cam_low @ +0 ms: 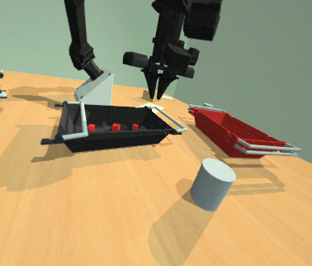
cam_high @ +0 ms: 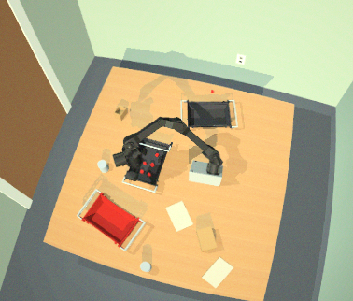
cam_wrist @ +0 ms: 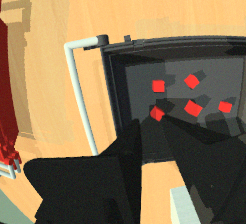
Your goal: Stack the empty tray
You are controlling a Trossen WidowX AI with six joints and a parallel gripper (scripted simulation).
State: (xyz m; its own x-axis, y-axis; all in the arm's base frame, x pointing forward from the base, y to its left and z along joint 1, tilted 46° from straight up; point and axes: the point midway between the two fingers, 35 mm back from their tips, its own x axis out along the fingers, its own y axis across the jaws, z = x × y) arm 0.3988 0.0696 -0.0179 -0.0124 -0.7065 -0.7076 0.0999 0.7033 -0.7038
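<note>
Now: gripper tip 320 mm past the black tray, 450 mm to the left of it and 80 mm above it.
</note>
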